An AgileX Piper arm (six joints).
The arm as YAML. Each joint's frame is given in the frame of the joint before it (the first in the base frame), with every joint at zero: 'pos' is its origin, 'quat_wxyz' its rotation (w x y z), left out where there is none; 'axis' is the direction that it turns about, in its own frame. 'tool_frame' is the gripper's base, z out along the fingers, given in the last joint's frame.
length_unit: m
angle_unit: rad
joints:
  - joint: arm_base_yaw
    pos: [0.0, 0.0, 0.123]
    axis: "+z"
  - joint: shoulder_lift
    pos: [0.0, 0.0, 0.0]
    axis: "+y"
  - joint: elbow
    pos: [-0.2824, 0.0, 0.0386]
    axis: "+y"
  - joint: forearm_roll
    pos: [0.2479, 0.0, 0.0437]
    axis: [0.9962, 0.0, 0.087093]
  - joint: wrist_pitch
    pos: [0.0, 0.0, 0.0]
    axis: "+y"
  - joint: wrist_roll
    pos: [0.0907, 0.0, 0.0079]
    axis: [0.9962, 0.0, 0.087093]
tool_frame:
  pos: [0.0, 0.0, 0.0]
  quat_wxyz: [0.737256, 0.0, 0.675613, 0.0]
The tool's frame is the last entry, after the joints.
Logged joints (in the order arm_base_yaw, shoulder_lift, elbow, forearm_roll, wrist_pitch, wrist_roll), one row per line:
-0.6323 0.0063 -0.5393 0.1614 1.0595 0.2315
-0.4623 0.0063 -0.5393 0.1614 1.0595 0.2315
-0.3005 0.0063 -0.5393 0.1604 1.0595 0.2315
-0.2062 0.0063 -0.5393 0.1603 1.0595 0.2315
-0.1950 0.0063 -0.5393 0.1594 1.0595 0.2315
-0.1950 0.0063 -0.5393 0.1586 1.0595 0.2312
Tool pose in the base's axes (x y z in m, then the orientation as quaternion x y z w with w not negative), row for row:
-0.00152 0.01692 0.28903 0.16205 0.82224 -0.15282 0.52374
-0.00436 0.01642 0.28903 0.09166 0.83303 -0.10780 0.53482
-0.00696 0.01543 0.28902 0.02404 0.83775 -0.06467 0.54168
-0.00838 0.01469 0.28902 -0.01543 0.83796 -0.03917 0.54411
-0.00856 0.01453 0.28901 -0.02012 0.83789 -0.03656 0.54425
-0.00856 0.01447 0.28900 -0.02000 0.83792 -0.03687 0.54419
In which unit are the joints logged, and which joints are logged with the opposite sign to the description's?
The joints are logged in radians. Opposite sign: shoulder_lift, wrist_roll.
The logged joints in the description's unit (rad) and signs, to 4 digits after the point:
-0.6323 -0.0063 -0.5393 0.1614 1.0595 -0.2315
-0.4623 -0.0063 -0.5393 0.1614 1.0595 -0.2315
-0.3005 -0.0063 -0.5393 0.1604 1.0595 -0.2315
-0.2062 -0.0063 -0.5393 0.1603 1.0595 -0.2315
-0.1950 -0.0063 -0.5393 0.1594 1.0595 -0.2315
-0.1950 -0.0063 -0.5393 0.1586 1.0595 -0.2312

